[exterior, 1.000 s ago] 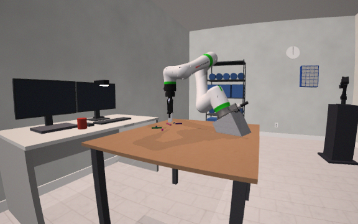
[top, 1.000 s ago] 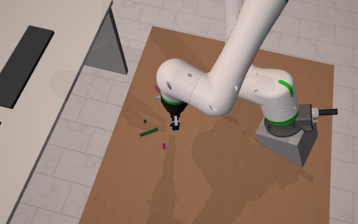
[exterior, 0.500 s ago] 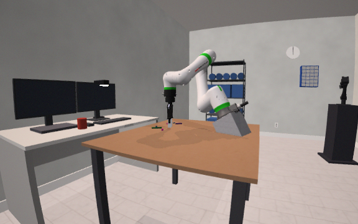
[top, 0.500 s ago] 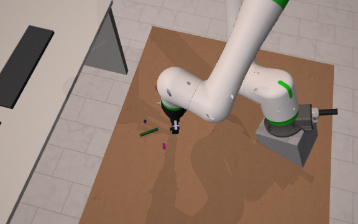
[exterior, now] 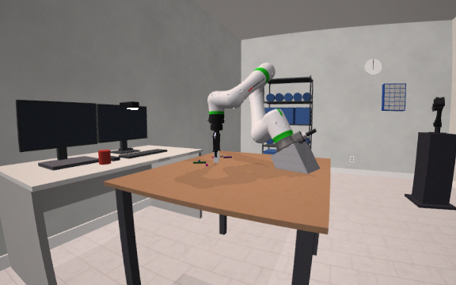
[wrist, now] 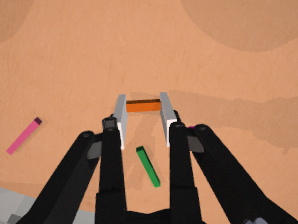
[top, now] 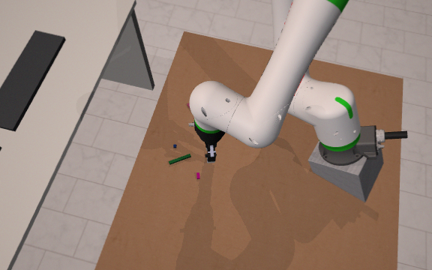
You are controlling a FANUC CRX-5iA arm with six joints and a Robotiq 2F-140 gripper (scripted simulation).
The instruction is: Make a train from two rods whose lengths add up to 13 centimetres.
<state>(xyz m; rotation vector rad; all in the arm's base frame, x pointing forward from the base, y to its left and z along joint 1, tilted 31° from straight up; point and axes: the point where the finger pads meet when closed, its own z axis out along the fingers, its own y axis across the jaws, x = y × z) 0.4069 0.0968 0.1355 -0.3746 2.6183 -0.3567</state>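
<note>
The orange rod is 30 mm below my hand. From my hand the other things lie so: tiny blue rod: 130 mm ahead, 20 mm to the right, 40 mm below; green rod: 100 mm ahead, 30 mm to the left, 40 mm below; magenta rod: 30 mm ahead, 80 mm to the left, 40 mm below.
</note>
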